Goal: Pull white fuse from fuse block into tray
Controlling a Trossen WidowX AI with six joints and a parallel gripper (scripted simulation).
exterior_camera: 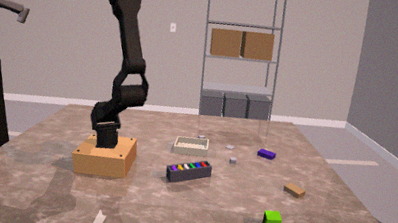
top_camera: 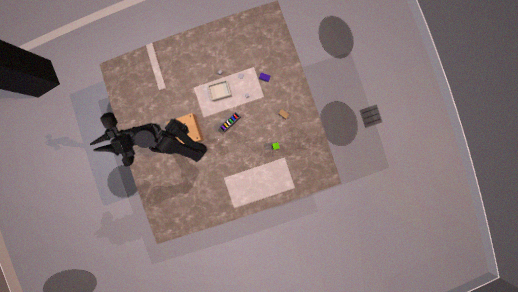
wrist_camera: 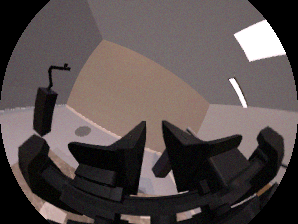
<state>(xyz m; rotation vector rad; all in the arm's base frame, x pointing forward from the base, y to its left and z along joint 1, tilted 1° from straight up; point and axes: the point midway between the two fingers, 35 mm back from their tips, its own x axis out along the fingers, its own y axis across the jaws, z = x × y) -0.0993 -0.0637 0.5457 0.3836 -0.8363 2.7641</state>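
My gripper tip is now 40 cm short of the white fuse, 3 cm to the left of it and 60 cm above it. From my gripper tip the other things lie so: white tray (44 cm ahead, 19 cm to the left, 62 cm below).
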